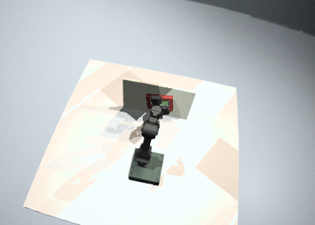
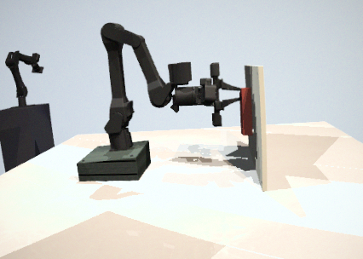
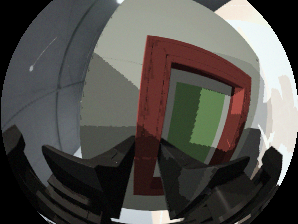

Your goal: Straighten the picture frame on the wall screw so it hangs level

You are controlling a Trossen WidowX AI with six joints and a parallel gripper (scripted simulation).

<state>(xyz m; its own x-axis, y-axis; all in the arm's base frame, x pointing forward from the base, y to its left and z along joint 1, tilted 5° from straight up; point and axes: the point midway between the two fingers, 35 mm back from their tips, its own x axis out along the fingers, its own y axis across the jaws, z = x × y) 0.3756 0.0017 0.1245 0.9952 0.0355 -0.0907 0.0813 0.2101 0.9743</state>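
Now: gripper tip 50 mm above the picture frame, 10 mm to the left of it and 10 mm short of it. The rest, counted from my gripper tip: wall panel 70 mm below, 20 mm ahead, 10 mm to the left.
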